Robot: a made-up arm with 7 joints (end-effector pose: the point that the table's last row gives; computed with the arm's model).
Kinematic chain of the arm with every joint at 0, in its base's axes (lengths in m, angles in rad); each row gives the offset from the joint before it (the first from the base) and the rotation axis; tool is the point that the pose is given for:
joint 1: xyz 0 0.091 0 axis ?
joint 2: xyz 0 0.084 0 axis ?
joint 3: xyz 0 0 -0.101 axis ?
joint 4: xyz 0 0 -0.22 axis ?
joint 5: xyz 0 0 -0.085 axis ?
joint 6: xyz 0 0 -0.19 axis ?
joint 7: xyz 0 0 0 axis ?
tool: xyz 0 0 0
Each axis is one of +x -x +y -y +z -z.
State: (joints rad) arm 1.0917 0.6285 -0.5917 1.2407 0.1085 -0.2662 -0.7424
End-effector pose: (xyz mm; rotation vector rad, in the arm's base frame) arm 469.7 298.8 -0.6 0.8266 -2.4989 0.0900
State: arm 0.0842 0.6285 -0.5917 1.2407 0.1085 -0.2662 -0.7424
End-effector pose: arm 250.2 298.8 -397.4 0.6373 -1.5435 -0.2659
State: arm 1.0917 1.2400 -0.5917 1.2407 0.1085 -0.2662 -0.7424
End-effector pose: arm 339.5 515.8 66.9 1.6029 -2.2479 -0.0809
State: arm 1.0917 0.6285 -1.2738 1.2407 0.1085 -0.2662 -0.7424
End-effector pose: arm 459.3 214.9 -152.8 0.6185 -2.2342 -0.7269
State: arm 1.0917 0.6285 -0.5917 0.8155 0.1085 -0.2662 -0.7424
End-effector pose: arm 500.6 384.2 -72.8 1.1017 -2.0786 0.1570
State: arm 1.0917 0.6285 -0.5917 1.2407 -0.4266 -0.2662 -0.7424
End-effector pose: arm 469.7 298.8 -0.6 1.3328 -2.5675 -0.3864
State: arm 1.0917 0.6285 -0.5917 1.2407 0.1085 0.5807 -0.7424
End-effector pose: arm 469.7 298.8 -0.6 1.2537 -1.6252 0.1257
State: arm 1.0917 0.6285 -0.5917 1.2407 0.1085 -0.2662 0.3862
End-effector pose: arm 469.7 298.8 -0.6 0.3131 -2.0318 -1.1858
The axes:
joint 1: -y
joint 2: +x
joint 3: +z
joint 4: -y
joint 5: +z
joint 6: +y
joint 7: -x

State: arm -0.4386 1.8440 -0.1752 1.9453 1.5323 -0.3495 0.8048
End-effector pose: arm 235.2 399.3 -92.1 -0.9172 -1.0187 -0.9016
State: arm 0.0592 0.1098 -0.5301 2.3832 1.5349 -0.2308 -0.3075
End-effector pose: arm 170.6 93.2 -121.2 -1.7871 -1.2448 0.7492
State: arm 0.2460 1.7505 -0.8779 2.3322 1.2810 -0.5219 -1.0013
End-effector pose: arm 154.3 331.5 -92.4 0.2167 -1.5039 0.1954
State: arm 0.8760 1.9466 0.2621 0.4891 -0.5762 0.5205 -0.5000
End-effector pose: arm -103.0 687.1 248.3 2.4929 0.0181 0.9578
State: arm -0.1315 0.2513 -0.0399 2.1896 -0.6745 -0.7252 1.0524
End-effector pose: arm 201.1 206.5 -186.6 0.2664 -1.6266 -2.1575
